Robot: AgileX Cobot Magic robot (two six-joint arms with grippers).
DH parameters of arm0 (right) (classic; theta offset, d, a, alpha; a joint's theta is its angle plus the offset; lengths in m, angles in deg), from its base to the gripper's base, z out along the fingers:
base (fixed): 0 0 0 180
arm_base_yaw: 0 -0.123 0 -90
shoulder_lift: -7.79 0 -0.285 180
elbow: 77.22 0 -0.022 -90
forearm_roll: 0 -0.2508 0 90
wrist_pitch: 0 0 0.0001 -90
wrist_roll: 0 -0.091 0 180
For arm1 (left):
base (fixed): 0 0 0 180
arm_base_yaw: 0 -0.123 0 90
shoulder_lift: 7.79 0 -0.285 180
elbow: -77.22 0 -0.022 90
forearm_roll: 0 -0.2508 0 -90
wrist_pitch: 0 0 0.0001 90
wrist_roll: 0 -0.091 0 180
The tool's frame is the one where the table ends.
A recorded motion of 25 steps. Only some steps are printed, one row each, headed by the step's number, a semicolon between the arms.
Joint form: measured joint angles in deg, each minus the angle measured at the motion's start. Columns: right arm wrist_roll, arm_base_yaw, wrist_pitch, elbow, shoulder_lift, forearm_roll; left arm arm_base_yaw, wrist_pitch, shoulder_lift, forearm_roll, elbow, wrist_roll.
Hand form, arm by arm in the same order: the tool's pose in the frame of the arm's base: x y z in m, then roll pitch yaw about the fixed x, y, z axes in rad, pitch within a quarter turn. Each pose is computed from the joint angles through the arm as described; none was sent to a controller.
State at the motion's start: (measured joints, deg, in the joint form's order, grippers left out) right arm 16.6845 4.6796 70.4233 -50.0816 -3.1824 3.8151; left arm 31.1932 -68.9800 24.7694 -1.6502 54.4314 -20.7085
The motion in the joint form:
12: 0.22 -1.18 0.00 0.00 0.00 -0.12; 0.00 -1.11 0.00 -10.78 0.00 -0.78
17: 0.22 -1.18 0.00 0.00 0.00 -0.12; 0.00 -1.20 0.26 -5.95 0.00 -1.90
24: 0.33 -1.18 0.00 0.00 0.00 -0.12; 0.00 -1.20 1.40 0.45 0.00 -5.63
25: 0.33 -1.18 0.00 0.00 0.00 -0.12; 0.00 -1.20 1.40 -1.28 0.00 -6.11
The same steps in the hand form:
12: -0.0564 -0.0021 0.3592 -2.3610 1.1089 -2.4309; 0.0322 0.0020 0.3859 2.4545 0.7575 1.9707
17: -0.0564 -0.0021 0.3592 -2.3610 1.1089 -2.4309; 0.0301 -0.0050 0.3846 2.5227 0.7819 1.9595
24: -0.0564 -0.0021 0.3592 -2.3583 1.1075 -2.4278; 0.0300 -0.0161 0.3834 2.5891 0.7875 1.9057
25: -0.0564 -0.0021 0.3592 -2.3583 1.1075 -2.4278; 0.0313 -0.0138 0.3835 2.5550 0.7667 1.8934

